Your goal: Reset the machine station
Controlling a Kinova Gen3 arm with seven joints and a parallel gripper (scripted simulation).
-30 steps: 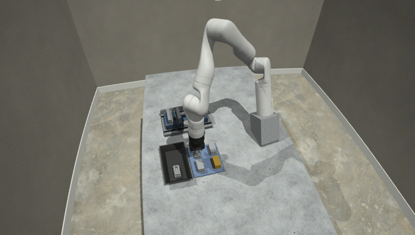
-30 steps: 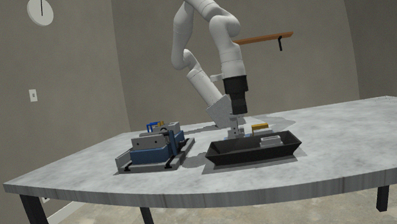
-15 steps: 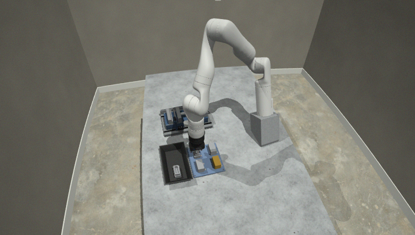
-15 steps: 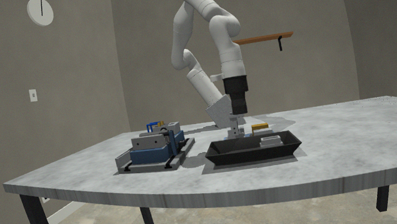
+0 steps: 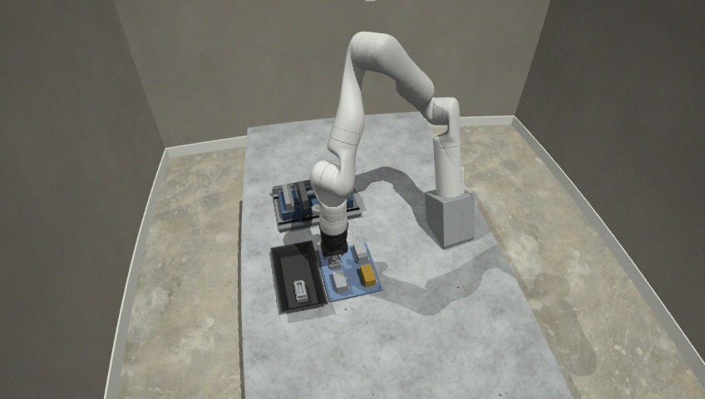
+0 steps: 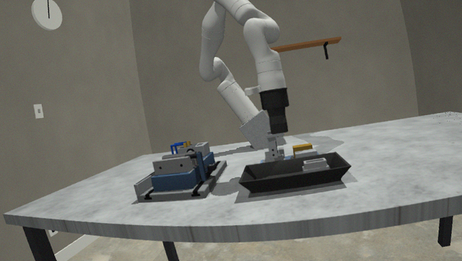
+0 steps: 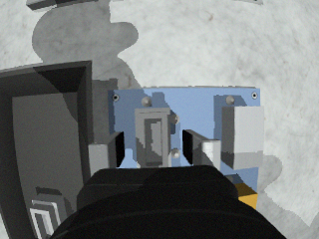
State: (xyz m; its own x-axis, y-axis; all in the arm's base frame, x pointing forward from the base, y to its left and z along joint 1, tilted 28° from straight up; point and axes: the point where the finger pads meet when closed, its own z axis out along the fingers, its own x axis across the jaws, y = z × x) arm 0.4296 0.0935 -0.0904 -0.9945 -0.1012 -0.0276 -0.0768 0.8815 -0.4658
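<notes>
Right now the yellow brass blank is 10 cm behind my hand, 8 cm to the left of it and 4 cm below it. From my hand the other things lie so: vise: 3 cm ahead, 26 cm to the right, 2 cm below.
</notes>
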